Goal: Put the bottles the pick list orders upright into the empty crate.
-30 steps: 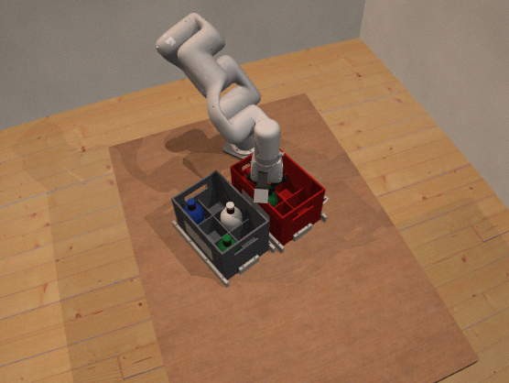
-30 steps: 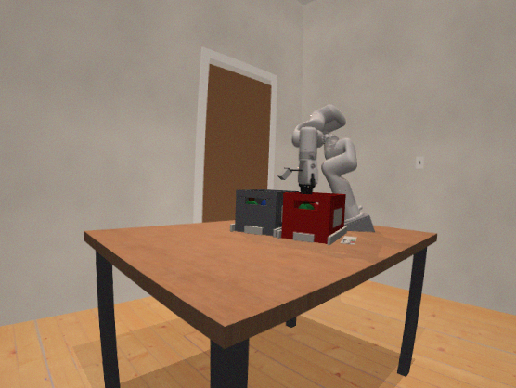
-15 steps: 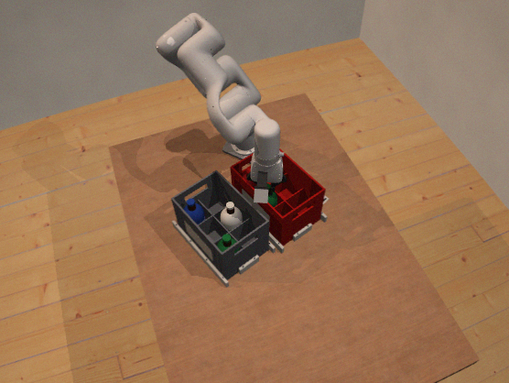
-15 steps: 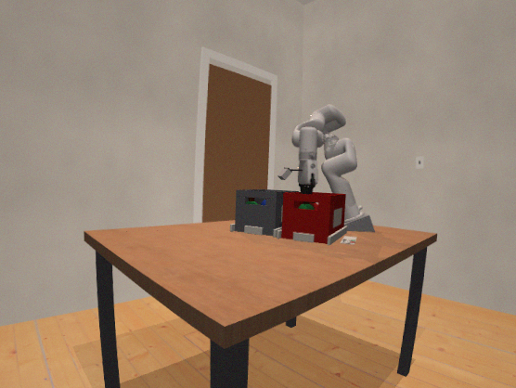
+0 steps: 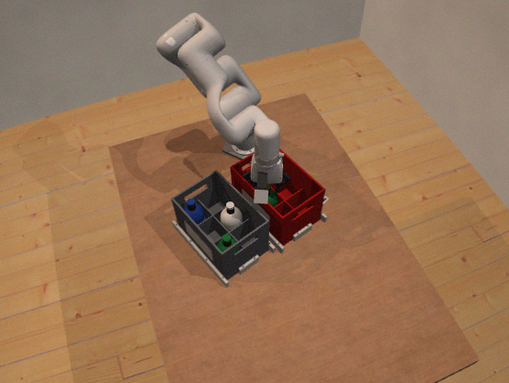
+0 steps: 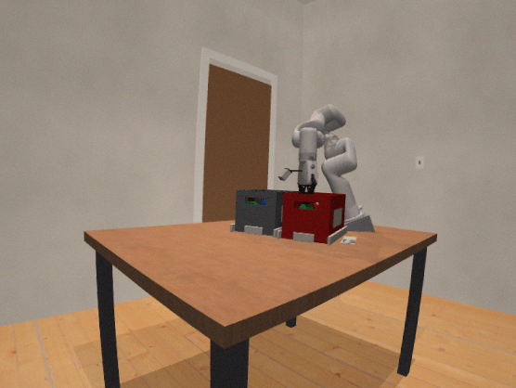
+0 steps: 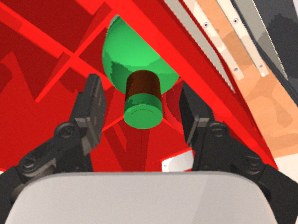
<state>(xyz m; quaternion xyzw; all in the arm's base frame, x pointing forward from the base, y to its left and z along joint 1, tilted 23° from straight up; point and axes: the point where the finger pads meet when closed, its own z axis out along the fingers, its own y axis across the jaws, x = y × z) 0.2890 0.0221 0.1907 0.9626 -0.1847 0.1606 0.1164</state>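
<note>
The green bottle is 7 cm below my hand. Also, from my hand: white bottle 3 cm ahead, 13 cm to the right, 7 cm below; red bottle 9 cm behind, 3 cm to the right, 7 cm below; red crate 2 cm behind, 4 cm to the left, 7 cm below.
</note>
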